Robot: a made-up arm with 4 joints. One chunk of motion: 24 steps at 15 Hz.
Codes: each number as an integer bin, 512 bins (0 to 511) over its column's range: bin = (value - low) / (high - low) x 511, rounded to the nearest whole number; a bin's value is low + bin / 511 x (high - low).
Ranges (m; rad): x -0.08..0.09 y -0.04..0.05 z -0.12..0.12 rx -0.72..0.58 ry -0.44..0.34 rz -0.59..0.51
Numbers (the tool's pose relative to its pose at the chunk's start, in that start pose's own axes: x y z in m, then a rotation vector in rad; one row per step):
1: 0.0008 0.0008 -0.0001 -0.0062 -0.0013 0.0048
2: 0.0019 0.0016 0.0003 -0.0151 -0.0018 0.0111
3: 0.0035 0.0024 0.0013 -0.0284 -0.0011 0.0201
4: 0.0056 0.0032 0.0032 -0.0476 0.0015 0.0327
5: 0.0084 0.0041 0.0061 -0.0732 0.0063 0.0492
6: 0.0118 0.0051 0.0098 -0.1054 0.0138 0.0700
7: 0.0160 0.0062 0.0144 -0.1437 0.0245 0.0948
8: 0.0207 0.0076 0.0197 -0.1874 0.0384 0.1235
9: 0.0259 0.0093 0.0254 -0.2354 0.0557 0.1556
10: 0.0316 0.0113 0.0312 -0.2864 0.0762 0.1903
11: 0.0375 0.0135 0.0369 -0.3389 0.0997 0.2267
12: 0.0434 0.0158 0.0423 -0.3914 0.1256 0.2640
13: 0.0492 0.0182 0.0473 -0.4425 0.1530 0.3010
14: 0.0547 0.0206 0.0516 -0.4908 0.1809 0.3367
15: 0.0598 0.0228 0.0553 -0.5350 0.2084 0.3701
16: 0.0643 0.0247 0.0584 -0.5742 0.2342 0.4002
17: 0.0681 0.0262 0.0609 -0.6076 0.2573 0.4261
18: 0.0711 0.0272 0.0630 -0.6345 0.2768 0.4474
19: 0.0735 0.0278 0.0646 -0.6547 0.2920 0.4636
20: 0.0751 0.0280 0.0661 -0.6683 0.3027 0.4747
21: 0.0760 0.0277 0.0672 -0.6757 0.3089 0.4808
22: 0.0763 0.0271 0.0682 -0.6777 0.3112 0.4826
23: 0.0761 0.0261 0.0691 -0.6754 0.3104 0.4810
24: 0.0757 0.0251 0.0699 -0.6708 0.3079 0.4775
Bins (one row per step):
1: 243 232 255 281 287 276
2: 246 236 256 277 287 279
3: 251 241 258 272 288 283
4: 257 245 262 264 289 289
5: 266 250 268 254 292 297
6: 276 256 276 242 297 307
7: 289 262 286 227 304 318
8: 303 270 297 209 313 331
9: 318 280 310 190 325 346
10: 335 291 322 170 338 362
11: 353 304 334 150 354 379
12: 371 317 346 129 371 397
13: 388 330 356 109 388 414
14: 405 344 365 90 407 430
15: 420 357 373 73 425 446
16: 434 367 380 57 442 460
17: 445 376 385 44 457 472
18: 454 382 390 34 470 482
19: 461 385 393 26 480 489
20: 466 386 396 20 487 495
21: 469 384 399 17 491 497
22: 470 381 401 17 492 498
23: 469 375 403 18 492 498
24: 468 370 404 19 490 496

